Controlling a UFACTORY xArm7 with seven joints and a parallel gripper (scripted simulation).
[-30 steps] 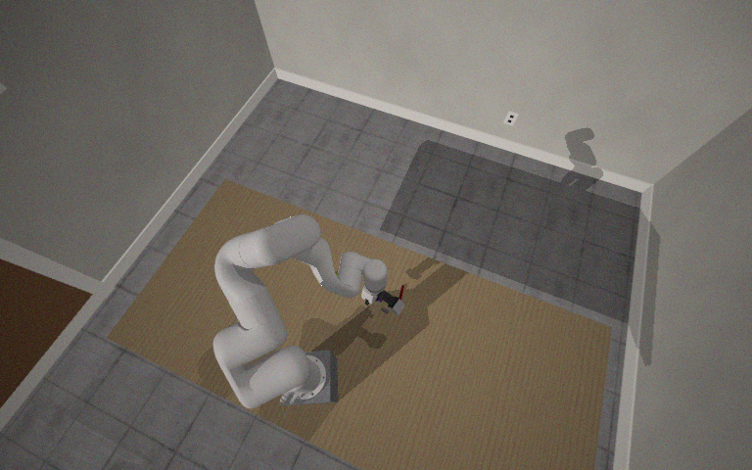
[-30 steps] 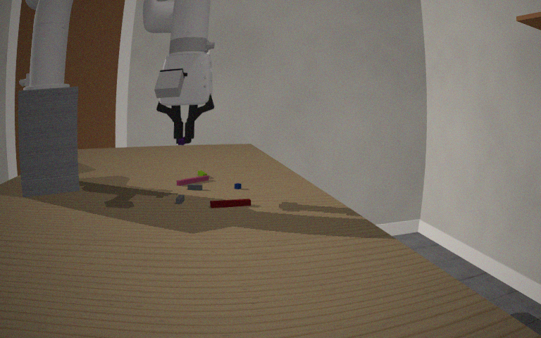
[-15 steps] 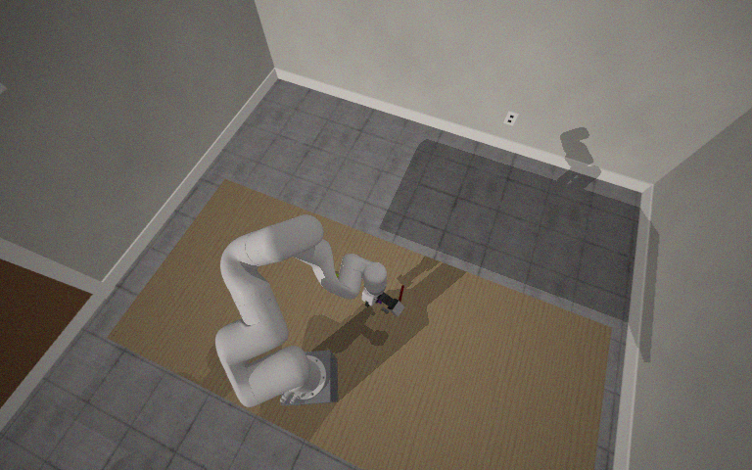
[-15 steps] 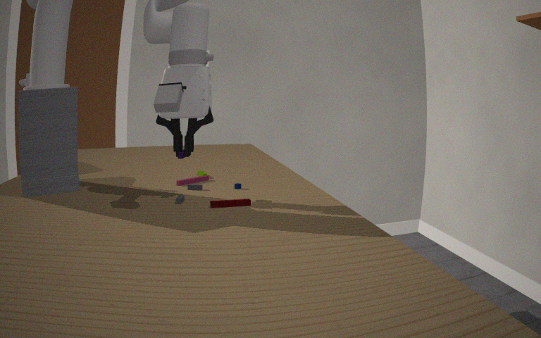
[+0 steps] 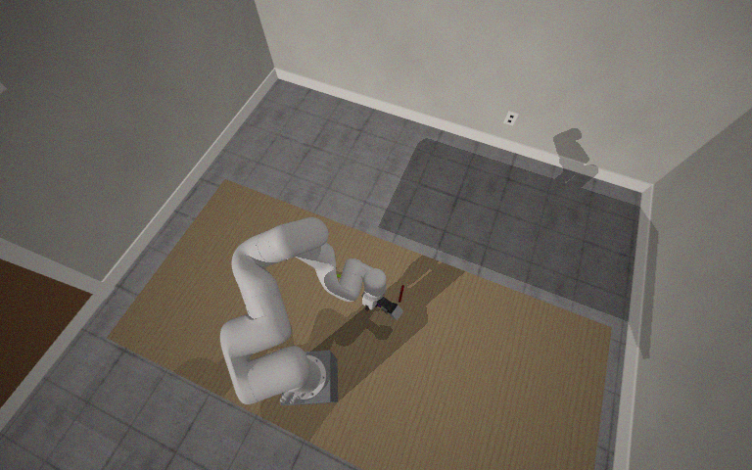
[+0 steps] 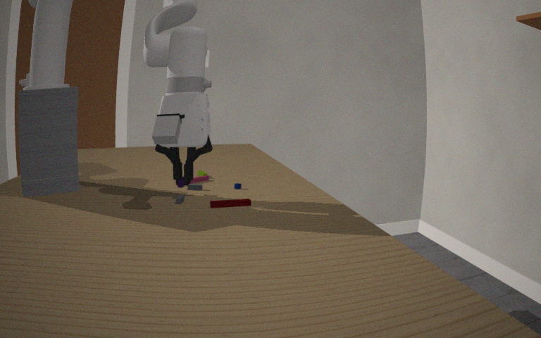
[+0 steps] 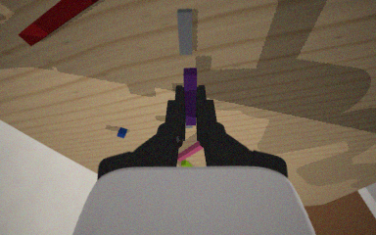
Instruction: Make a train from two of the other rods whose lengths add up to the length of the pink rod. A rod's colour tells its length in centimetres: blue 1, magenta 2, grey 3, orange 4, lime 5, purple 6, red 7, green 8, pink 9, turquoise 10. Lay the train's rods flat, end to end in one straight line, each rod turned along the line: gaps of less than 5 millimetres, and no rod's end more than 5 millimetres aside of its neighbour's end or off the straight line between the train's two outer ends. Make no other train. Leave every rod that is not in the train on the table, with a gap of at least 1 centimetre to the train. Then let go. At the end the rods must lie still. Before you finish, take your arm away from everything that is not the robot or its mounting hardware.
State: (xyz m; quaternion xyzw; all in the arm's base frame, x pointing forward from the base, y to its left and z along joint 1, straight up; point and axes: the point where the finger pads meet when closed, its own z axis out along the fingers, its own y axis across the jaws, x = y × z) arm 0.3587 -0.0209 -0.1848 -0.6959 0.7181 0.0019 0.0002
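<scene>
My gripper is now 10 mm short of the grey rod, 60 mm to the right of it and 40 mm above it. From my hand the other things lie so: purple rod 20 mm below; then blue rod 100 mm ahead, 80 mm to the left, 40 mm below; then red rod 100 mm ahead, 70 mm to the right, 40 mm below.
</scene>
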